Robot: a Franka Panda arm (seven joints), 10 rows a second.
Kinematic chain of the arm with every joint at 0, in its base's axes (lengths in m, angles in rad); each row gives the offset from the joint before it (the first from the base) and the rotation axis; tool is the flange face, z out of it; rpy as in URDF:
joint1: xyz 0 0 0.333 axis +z
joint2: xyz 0 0 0 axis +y
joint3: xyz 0 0 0.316 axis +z
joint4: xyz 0.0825 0 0 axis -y
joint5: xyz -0.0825 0 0.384 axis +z
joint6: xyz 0 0 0 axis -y
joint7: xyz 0.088 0 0 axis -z
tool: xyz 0 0 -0.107 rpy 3.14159 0 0
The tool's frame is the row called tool.
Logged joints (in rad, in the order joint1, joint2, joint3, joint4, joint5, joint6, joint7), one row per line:
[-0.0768, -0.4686, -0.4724, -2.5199, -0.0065, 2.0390, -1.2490]
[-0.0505, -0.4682, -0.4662, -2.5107, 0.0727, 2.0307, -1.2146]
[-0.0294, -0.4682, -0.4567, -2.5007, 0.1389, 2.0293, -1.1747]
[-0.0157, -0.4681, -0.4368, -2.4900, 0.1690, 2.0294, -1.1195]
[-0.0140, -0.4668, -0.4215, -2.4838, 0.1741, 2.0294, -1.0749]
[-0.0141, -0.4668, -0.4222, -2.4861, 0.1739, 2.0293, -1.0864]
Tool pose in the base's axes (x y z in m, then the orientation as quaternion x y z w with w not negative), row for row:
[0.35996, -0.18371, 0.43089, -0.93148, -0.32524, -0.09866, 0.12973]
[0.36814, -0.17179, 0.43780, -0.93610, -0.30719, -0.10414, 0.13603]
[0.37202, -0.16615, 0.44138, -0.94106, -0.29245, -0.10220, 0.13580]
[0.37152, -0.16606, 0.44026, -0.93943, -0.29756, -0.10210, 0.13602]
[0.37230, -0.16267, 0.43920, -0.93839, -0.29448, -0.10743, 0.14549]
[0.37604, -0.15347, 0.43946, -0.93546, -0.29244, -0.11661, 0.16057]
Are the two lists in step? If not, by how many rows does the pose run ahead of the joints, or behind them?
The pose runs 2 rows ahead of the joints: the pose in row i belongs to the joints in row i + 2.
